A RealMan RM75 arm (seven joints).
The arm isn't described. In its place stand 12 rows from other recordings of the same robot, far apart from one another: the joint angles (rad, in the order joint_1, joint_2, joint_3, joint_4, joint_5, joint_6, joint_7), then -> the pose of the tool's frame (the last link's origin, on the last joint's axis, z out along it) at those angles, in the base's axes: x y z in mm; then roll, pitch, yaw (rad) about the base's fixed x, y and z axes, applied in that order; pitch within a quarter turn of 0, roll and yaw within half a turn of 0.
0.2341 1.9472 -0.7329 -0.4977 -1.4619 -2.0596 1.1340 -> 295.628, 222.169, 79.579, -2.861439, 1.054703, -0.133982
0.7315 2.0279 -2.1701 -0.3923 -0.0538 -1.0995 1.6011 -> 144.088, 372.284, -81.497, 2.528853, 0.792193, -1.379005
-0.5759 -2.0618 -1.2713 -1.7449 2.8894 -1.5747 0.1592 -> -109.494, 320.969, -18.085, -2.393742, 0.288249, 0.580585
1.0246 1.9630 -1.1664 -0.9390 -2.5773 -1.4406 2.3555 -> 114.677, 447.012, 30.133, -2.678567, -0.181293, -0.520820
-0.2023 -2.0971 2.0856 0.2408 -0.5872 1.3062 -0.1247 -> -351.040, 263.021, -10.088, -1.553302, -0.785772, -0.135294
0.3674 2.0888 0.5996 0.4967 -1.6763 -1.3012 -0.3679 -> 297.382, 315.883, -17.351, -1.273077, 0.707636, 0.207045
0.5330 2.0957 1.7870 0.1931 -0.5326 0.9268 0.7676 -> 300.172, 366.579, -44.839, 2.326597, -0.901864, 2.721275
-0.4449 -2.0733 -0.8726 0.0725 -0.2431 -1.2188 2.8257 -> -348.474, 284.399, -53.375, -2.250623, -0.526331, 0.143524
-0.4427 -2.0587 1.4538 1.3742 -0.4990 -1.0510 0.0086 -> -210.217, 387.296, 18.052, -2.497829, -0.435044, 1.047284
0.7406 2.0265 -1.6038 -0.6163 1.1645 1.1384 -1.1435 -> 221.181, 351.338, -93.565, -3.043263, -0.113197, -0.527971
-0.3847 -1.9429 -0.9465 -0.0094 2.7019 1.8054 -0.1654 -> -311.281, 276.009, 58.831, -1.663294, -0.573660, -0.628161
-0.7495 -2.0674 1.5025 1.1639 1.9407 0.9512 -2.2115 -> -55.632, 406.603, -36.081, -2.808916, -0.376209, 0.261767
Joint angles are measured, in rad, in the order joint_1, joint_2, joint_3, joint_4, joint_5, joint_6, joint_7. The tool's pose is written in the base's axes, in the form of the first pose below.
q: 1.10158 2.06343 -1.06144 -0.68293 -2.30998 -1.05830 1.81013
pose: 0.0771 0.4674 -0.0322 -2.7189 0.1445 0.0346
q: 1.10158 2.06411 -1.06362 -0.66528 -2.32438 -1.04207 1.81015
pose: 0.0825 0.4681 -0.0347 -2.7124 0.1532 0.0098
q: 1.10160 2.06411 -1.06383 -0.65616 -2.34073 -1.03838 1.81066
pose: 0.0865 0.4680 -0.0359 -2.7117 0.1553 -0.0149
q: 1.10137 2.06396 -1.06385 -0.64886 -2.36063 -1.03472 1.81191
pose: 0.0907 0.4681 -0.0366 -2.7091 0.1552 -0.0431
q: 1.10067 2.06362 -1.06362 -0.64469 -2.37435 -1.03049 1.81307
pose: 0.0936 0.4685 -0.0367 -2.7048 0.1552 -0.0616
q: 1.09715 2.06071 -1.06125 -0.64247 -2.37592 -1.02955 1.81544
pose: 0.0963 0.4690 -0.0354 -2.7009 0.1661 -0.0641
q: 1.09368 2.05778 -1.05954 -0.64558 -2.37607 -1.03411 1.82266
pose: 0.0977 0.4692 -0.0336 -2.6992 0.1791 -0.0628
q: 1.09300 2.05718 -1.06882 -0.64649 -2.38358 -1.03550 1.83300
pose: 0.0988 0.4686 -0.0341 -2.7007 0.1817 -0.0788
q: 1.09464 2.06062 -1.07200 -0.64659 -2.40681 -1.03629 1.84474
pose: 0.1004 0.4679 -0.0357 -2.7006 0.1824 -0.1062
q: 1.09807 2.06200 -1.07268 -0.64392 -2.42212 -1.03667 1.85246
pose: 0.1011 0.4678 -0.0365 -2.7004 0.1834 -0.1240
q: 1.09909 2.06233 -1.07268 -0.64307 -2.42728 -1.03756 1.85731
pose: 0.1015 0.4677 -0.0368 -2.7005 0.1872 -0.1294
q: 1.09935 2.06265 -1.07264 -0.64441 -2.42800 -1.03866 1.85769
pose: 0.1011 0.4676 -0.0367 -2.7010 0.1860 -0.1296
